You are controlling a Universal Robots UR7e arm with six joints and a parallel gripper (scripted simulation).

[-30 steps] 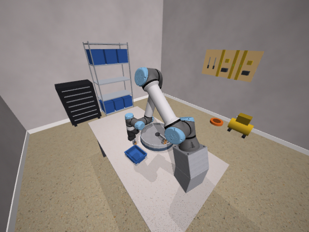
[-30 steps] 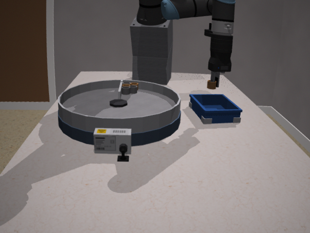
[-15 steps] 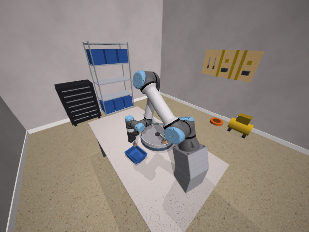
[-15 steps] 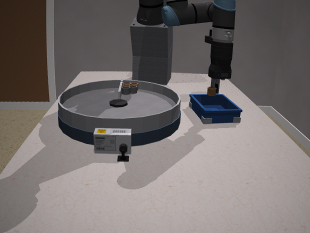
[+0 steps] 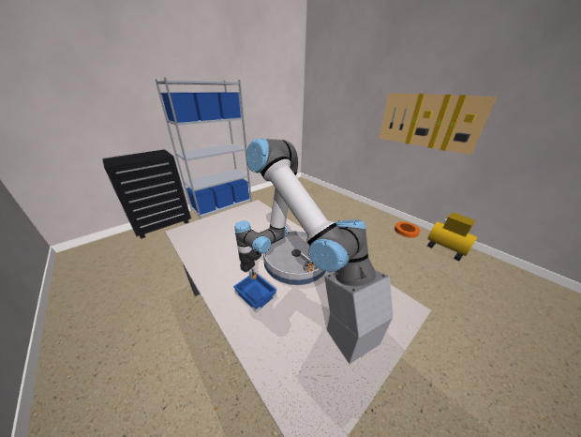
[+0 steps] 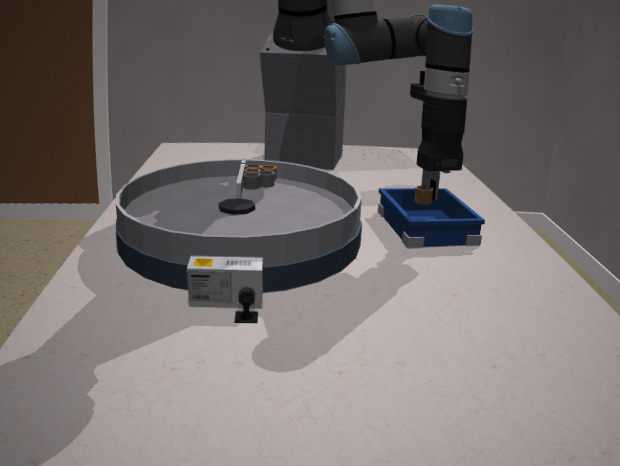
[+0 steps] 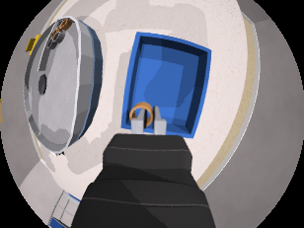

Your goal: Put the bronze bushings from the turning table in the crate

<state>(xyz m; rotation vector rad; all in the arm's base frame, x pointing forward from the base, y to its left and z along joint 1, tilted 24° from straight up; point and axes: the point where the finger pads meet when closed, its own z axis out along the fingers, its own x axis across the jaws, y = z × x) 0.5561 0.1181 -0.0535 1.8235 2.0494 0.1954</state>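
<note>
The blue crate lies 50 mm behind my hand, 30 mm to the left of it and 70 mm below it. Round my hand: grey turning table (50 mm behind, 330 mm to the right, 40 mm below).
</note>
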